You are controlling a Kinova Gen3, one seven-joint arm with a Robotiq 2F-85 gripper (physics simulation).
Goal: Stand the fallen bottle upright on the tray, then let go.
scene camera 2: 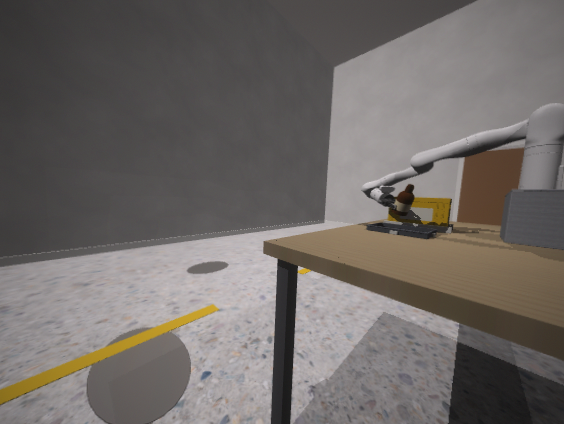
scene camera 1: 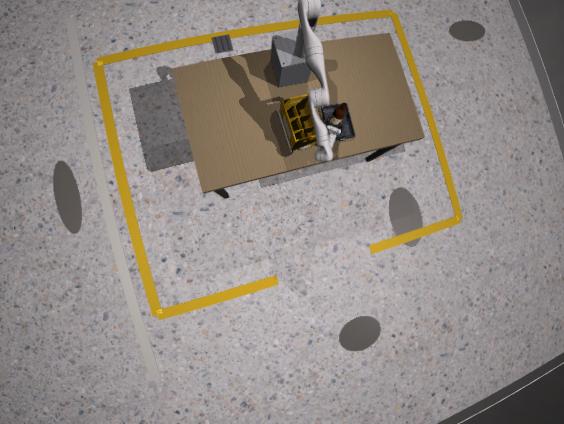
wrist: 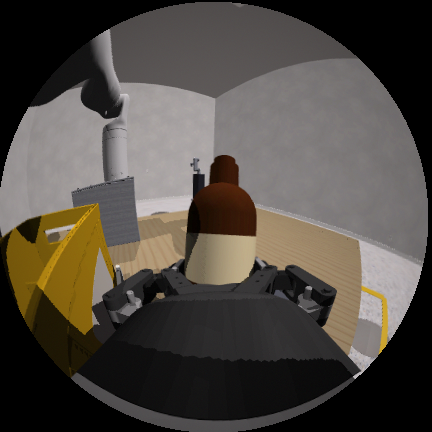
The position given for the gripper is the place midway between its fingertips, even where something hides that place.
In view: the gripper (wrist: 218, 266) and a brown bottle (wrist: 220, 238).
